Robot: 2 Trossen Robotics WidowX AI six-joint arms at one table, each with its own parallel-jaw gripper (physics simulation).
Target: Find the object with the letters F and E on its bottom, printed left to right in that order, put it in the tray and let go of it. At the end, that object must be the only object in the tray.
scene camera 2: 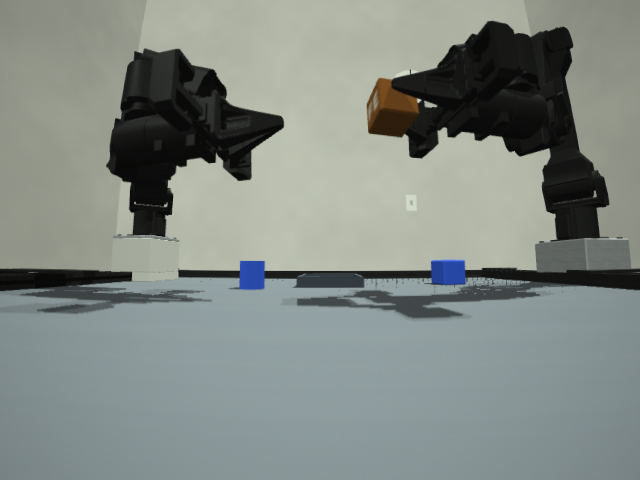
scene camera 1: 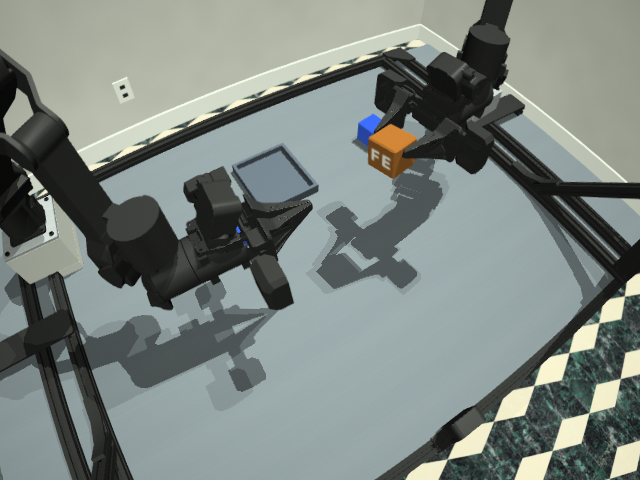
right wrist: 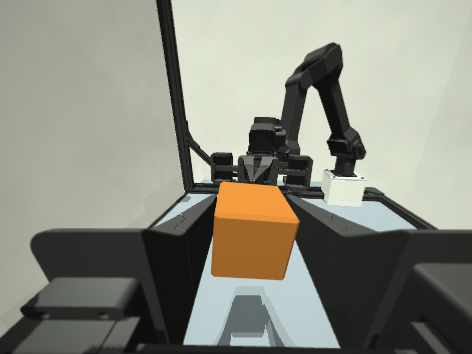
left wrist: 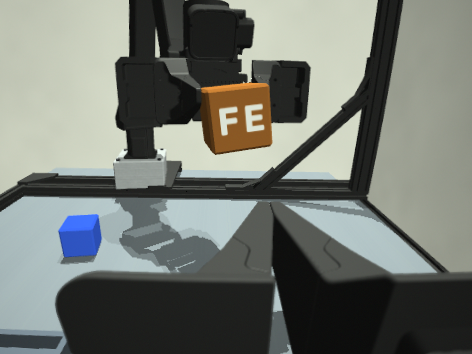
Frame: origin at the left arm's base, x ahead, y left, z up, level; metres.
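Where they show: left gripper, fingertip midpoint: [scene camera 2: 283, 122] [scene camera 1: 311, 204] [right wrist: 252, 183] [left wrist: 267, 212]; right gripper, fingertip midpoint: [scene camera 2: 384, 98] [scene camera 1: 388, 144] [right wrist: 251, 201] [left wrist: 233, 96]; left arm's base, link origin: [scene camera 2: 148, 237] [scene camera 1: 27, 226] [right wrist: 343, 173]; right arm's base, link origin: [scene camera 2: 578, 241] [left wrist: 141, 154].
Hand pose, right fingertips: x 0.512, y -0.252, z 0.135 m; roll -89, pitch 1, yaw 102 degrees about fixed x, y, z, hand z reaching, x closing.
Note:
Each offset is from my right fingertips to the top centre of the thing.
An orange cube @[0.007 m ahead, 0.000 m left, 0.010 m up] [scene camera 1: 391, 150] [scene camera 2: 391, 109] [left wrist: 238, 119] [right wrist: 255, 232] is held high above the table between the fingers of my right gripper [scene camera 1: 391, 142]. White letters F and E, left to right, show on its face toward the left wrist camera. My left gripper [scene camera 1: 310, 204] [scene camera 2: 282, 121] [left wrist: 267, 212] is shut and empty, in the air near the tray, pointing toward the cube. The tray @[0.078 m back, 0.208 m left, 0.217 m down] [scene camera 1: 250, 194] [scene camera 2: 329, 280] is grey and square, and no object shows in its visible interior. A blue cube @[0.145 m ahead, 0.216 m left, 0.190 m down] [scene camera 1: 368, 129] [scene camera 2: 448, 272] [left wrist: 80, 235] stands on the table to the right of the tray.
A blue cylinder @[0.196 m back, 0.111 m left, 0.191 m down] [scene camera 2: 252, 274] stands on the table to the left of the tray; in scene camera 1 it is mostly hidden behind the left gripper. Black frame rails [scene camera 1: 235, 116] run around the table edges. Both arms cast shadows on the table.

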